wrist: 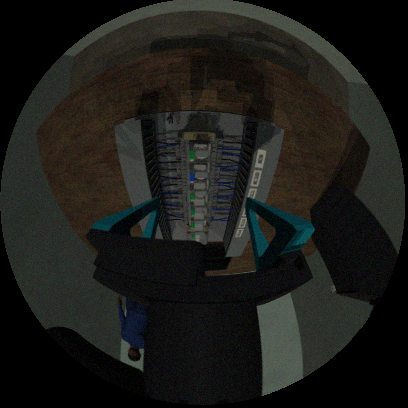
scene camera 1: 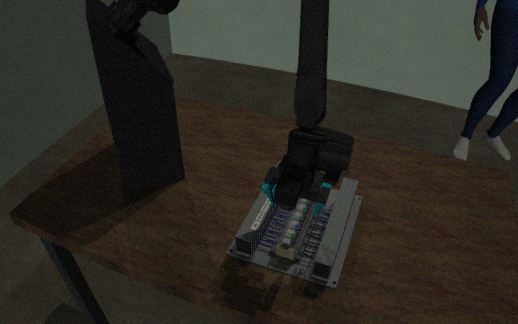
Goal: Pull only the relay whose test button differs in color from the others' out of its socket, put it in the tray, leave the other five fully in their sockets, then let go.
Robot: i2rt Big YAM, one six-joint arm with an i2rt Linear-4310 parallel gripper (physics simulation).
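Places are measured from the arm's base along level axes (x ahead, y left, z up), in centimetres.
Pixels of known places: gripper, fingertip midpoint: (wrist: 202, 201); arm's base at its link origin: (scene camera 1: 114, 27).
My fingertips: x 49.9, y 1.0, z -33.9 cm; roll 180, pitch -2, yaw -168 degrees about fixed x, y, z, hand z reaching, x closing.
Note:
Ahead of a thing's pixels: the offset from my fingertips to its top centre. "spot": to the spot under its first point. Level surfaces: height alone.
The relay with the blue test button {dx +0.7, dy -0.7, dz -4.1 cm} (scene camera 1: 297, 226) (wrist: 192, 177) sits in the socket row, second from the end away from the tray. The other relays {dx +1.2, dy -3.7, dz -4.1 cm} (scene camera 1: 291, 235) (wrist: 201, 151) have green buttons and stand in the same row. My gripper (scene camera 1: 294, 202) (wrist: 202, 201) is open and empty, with its teal fingers above the panel, spread to both sides of the row, towards the tray end. In the wrist view the blue-button relay appears beyond the fingertips. The black tray {spot: dx -10.7, dy +24.4, dz -9.6 cm} (wrist: 218, 250) is mostly hidden behind the gripper.
The grey panel (scene camera 1: 341, 250) (wrist: 230, 125) lies on the wooden table {dz -11.0 cm} (scene camera 1: 425, 225) (wrist: 75, 155). Tall slotted wire ducts (scene camera 1: 340, 220) (wrist: 267, 142) flank the row, with blue and black wires between. A dark column (scene camera 1: 145, 115) stands at the left. A person (scene camera 1: 502, 65) (wrist: 135, 325) stands beyond the table.

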